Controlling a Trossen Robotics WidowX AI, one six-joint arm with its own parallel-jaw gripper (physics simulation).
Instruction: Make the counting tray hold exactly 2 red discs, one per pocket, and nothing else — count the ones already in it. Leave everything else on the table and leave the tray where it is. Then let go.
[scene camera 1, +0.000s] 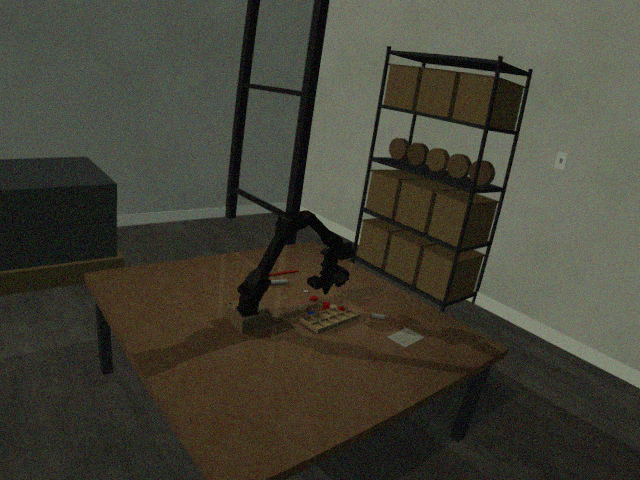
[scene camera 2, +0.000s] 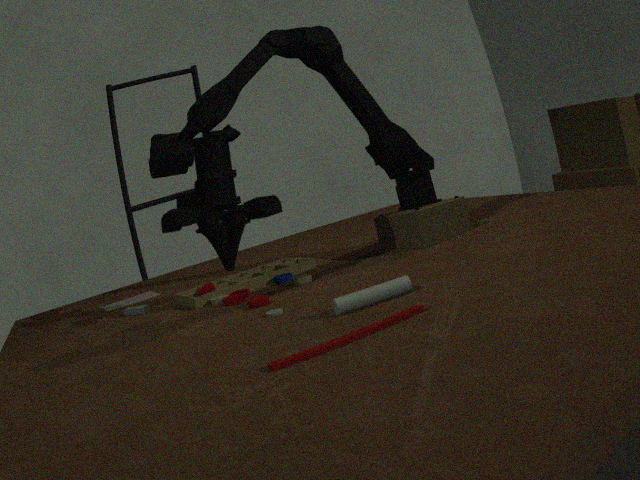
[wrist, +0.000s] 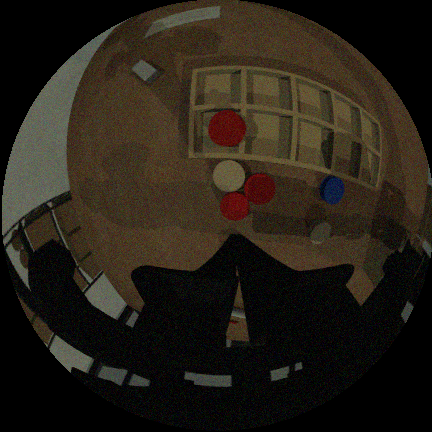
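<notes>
The counting tray (scene camera 1: 336, 324) (scene camera 2: 187, 301) (wrist: 191, 137) has two rows of pockets. One red disc (scene camera 1: 341, 308) (scene camera 2: 205, 289) (wrist: 227, 128) is at its corner pocket, overlapping the divider in the wrist view; whether it lies flat is unclear. Two red discs (wrist: 259, 188) (wrist: 234, 206) lie outside the tray, close to a cream disc (wrist: 229, 175). Another red disc (scene camera 1: 313, 298) (scene camera 2: 257, 301) lies farther out, hidden behind the fingers in the wrist view. My gripper (scene camera 1: 325, 290) (scene camera 2: 229, 269) (wrist: 234, 238) is shut and empty, raised above the table by the discs.
A blue disc (scene camera 2: 282, 279) (wrist: 332, 190) and a pale disc (wrist: 320, 233) lie beside the tray's long side. A white cylinder (scene camera 1: 279, 282) (scene camera 2: 372, 295), a red stick (scene camera 1: 284, 272) (scene camera 2: 346, 338), a small white piece (scene camera 2: 273, 312), a grey block (scene camera 1: 378, 315) (wrist: 145, 70) and a paper sheet (scene camera 1: 405, 337) lie around.
</notes>
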